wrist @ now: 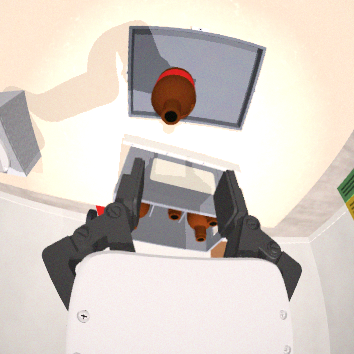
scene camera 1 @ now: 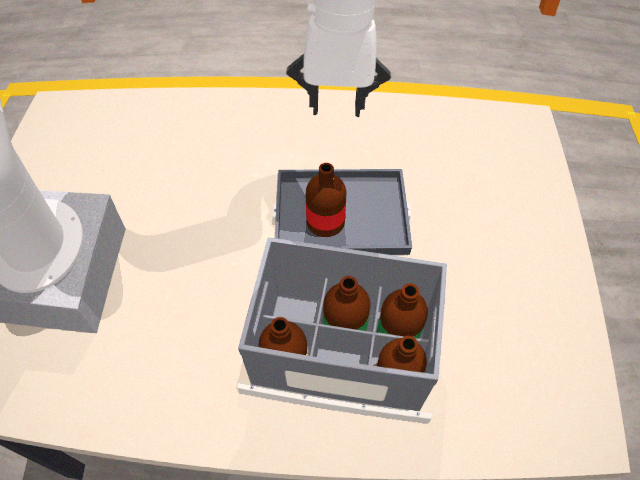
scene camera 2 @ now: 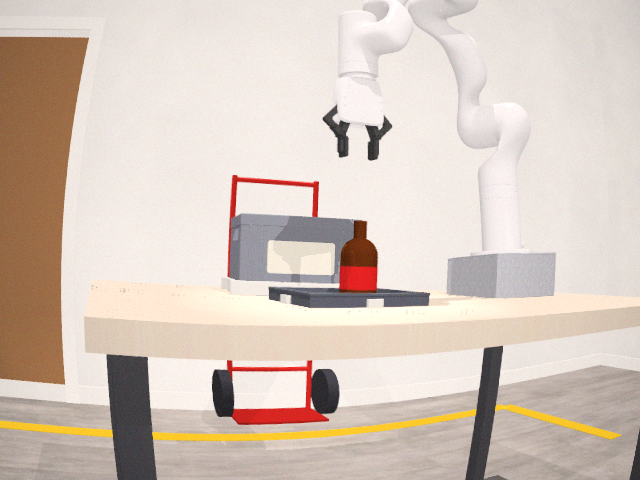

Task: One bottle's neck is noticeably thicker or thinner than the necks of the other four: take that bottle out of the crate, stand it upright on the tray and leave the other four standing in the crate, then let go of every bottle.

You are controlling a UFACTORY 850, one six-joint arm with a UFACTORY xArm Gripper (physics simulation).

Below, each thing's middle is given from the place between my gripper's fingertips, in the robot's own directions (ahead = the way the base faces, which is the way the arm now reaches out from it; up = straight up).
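There is a white strip (scene camera 1: 269, 393) that I find 40 mm ahead of my hand, 370 mm to the right of it and 270 mm below it.
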